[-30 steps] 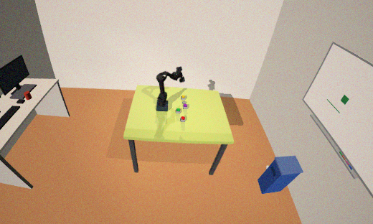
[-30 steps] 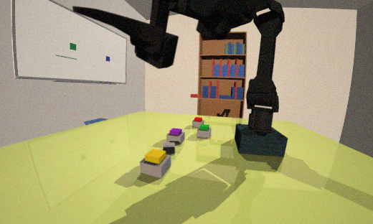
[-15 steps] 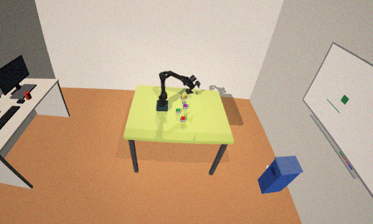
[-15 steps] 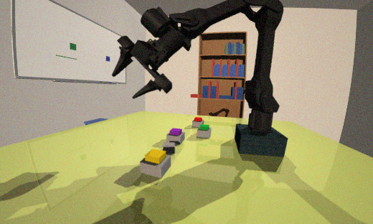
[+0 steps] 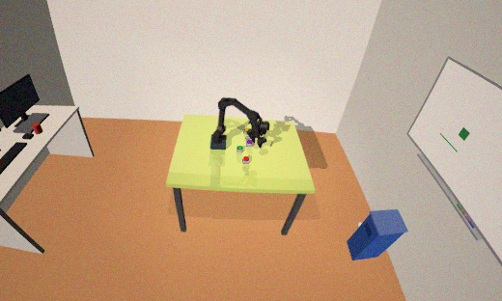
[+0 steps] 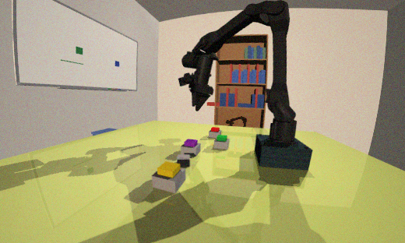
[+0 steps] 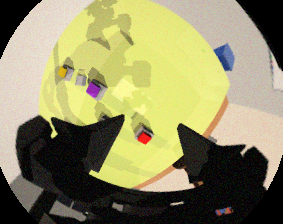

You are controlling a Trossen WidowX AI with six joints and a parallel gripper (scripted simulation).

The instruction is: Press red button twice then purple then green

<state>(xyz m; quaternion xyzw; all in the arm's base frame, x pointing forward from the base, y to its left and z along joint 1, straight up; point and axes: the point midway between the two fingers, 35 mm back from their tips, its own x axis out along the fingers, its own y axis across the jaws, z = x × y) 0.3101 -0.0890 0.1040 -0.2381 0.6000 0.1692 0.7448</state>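
My gripper tip is now 7 cm past the red button, 6 cm to the left of it and 9 cm above it. From my gripper tip the other things lie so: green button (13 cm behind, 6 cm to the left, 9 cm below); then purple button (5 cm behind, 15 cm to the left, 9 cm below); then small dark block (6 cm behind, 23 cm to the left, 12 cm below).
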